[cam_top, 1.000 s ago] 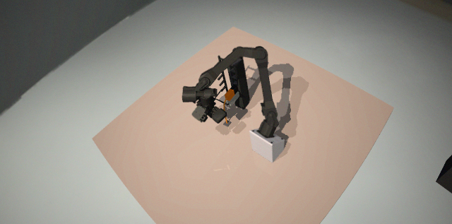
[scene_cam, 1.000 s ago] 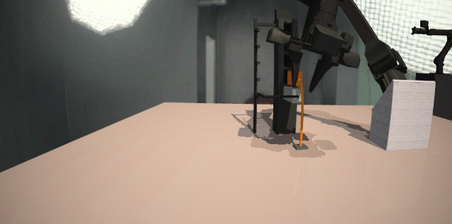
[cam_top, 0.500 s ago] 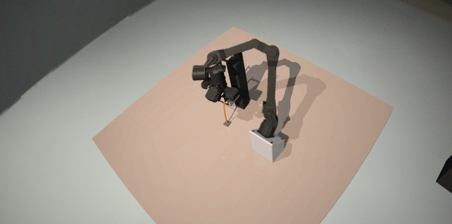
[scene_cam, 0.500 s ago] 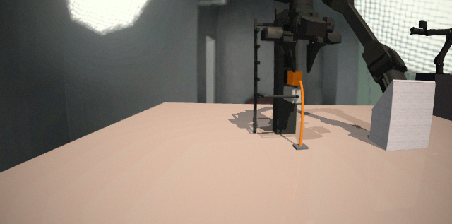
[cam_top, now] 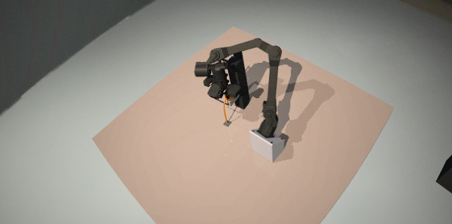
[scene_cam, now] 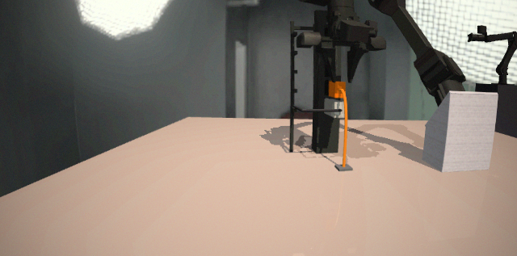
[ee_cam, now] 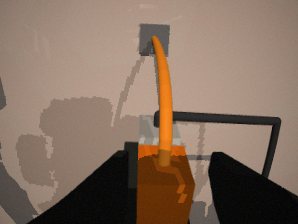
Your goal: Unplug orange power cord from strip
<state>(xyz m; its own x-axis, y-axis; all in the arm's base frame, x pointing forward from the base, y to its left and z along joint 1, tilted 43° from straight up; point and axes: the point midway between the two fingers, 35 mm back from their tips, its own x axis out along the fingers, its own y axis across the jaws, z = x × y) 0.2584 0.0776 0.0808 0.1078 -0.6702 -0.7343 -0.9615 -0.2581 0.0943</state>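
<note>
My gripper tip is 5 cm to the left of the orange plug, 2 cm short of it and 1 cm above it. Also, from my gripper tip: grey anchor 17 cm below, 3 cm to the left, 1 cm behind.
</note>
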